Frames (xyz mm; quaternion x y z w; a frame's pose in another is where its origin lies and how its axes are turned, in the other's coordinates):
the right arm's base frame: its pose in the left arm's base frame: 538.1 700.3 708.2 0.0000 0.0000 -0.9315 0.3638
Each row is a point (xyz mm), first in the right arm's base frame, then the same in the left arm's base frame.
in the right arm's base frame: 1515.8 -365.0 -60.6
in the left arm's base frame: -823.9 -58.6 647.6
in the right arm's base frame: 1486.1 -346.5 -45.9
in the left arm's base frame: -789.5 -52.1 662.3
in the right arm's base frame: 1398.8 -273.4 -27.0
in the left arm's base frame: -675.7 -46.7 681.2
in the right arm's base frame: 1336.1 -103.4 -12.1
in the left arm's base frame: -514.4 -129.2 696.1
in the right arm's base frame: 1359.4 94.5 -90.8
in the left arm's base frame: -397.4 -290.5 617.4
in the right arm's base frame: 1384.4 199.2 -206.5
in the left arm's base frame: -344.9 -384.4 501.7
